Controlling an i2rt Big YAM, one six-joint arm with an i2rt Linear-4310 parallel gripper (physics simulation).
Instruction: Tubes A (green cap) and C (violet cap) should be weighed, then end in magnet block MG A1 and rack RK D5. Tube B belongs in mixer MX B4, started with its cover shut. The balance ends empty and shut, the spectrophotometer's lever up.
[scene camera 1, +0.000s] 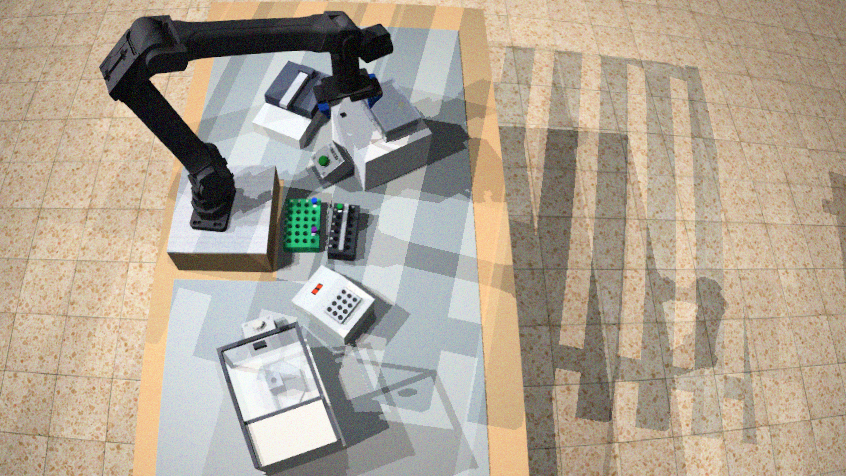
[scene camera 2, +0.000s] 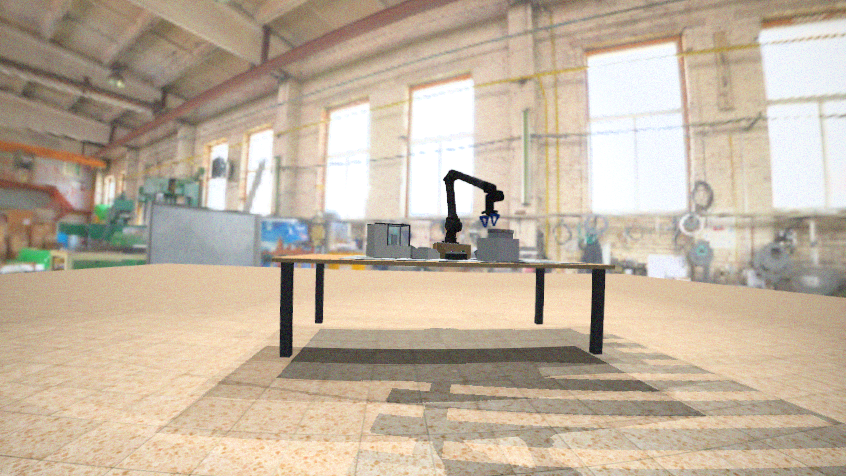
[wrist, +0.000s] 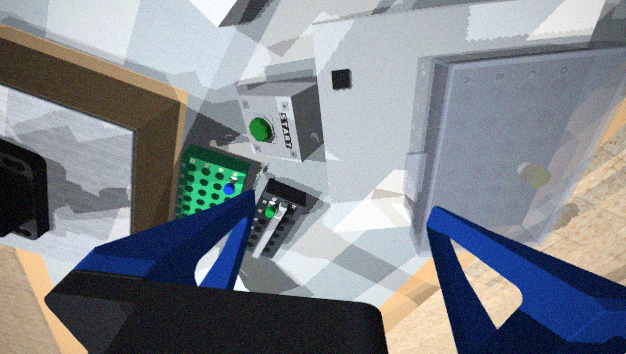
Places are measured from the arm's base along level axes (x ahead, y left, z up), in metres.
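Pixels of known places: gripper, between the fingertips: (scene camera 1: 349, 111) (scene camera 2: 489, 226) (wrist: 342, 207); arm's base, origin of its link: (scene camera 1: 213, 208) (scene camera 2: 450, 244) (wrist: 8, 184).
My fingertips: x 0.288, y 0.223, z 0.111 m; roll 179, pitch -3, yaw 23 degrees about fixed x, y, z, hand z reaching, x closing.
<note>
Ahead of a thing's pixels: the offset from my fingertips to its middle. "pt": to the spot under its first point.
My gripper (scene camera 1: 349, 104) (scene camera 2: 489, 225) (wrist: 342, 207) is open and empty, above the mixer @(0.036 m ahead, 0.017 m left, 0.116 m down) (scene camera 1: 393, 159) (scene camera 2: 498, 248) (wrist: 370, 130). The mixer's translucent cover @(0.083 m ahead, 0.050 m left, 0.033 m down) (scene camera 1: 397, 110) (wrist: 480, 125) lies flat over its wells; a yellow cap (wrist: 534, 174) shows through it. The green-capped tube @(0.002 m back, 0.161 m right, 0.177 m down) (scene camera 1: 339, 206) (wrist: 270, 211) stands at a corner of the black magnet block @(0.014 m ahead, 0.209 m right, 0.187 m down) (scene camera 1: 341, 256) (wrist: 286, 192). The violet-capped tube @(0.055 m back, 0.228 m right, 0.179 m down) (scene camera 1: 314, 229) and a blue-capped tube @(0.064 m back, 0.152 m right, 0.179 m down) (scene camera 1: 314, 201) (wrist: 228, 189) stand in the green rack @(0.088 m back, 0.202 m right, 0.196 m down) (scene camera 1: 301, 249) (wrist: 220, 155). The balance @(0.078 m back, 0.603 m right, 0.099 m down) (scene camera 1: 295, 436) (scene camera 2: 378, 241) shows no tube; its door state is unclear.
A START box @(pt 0.037 m back, 0.052 m right, 0.142 m down) (scene camera 1: 331, 162) (wrist: 277, 125) with a green button stands beside the mixer. A white device with dark top @(0.167 m back, 0.138 m left, 0.160 m down) (scene camera 1: 282, 88) stands behind. A white block @(0.011 m ahead, 0.393 m right, 0.176 m down) (scene camera 1: 349, 325) with red display stands near the balance. A knob box @(0.141 m back, 0.476 m right, 0.147 m down) (scene camera 1: 259, 324) adjoins the balance. The arm's pedestal (scene camera 1: 248, 239) is left.
</note>
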